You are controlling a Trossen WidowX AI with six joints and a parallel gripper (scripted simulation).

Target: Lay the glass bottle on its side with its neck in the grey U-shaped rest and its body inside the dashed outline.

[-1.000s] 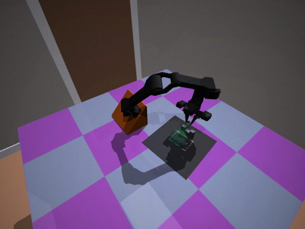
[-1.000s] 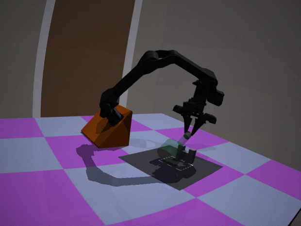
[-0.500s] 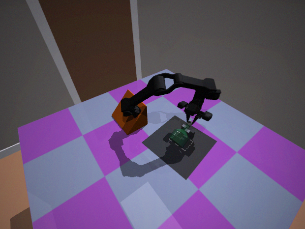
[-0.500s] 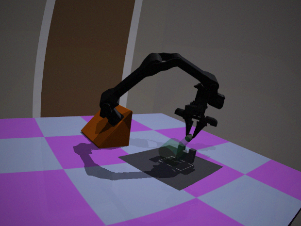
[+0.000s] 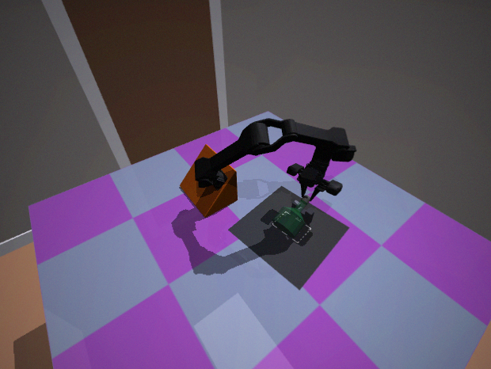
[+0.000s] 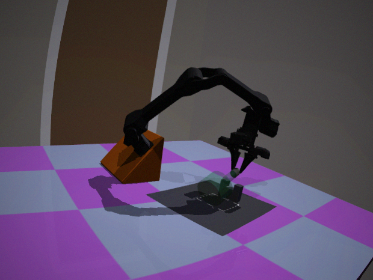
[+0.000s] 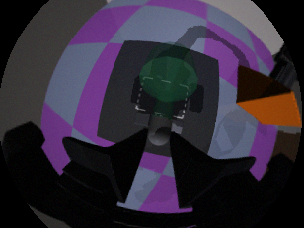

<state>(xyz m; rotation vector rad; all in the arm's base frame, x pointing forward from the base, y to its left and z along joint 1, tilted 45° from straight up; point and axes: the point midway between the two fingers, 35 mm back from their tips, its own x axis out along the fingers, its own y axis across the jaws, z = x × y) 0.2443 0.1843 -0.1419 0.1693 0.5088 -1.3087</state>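
Right now my gripper tip is 5 cm to the left of the green glass bottle, 2 cm above it and 1 cm short of it. The rest, counted from my gripper tip: dark mat: 9 cm below, 8 cm to the right, 2 cm ahead.
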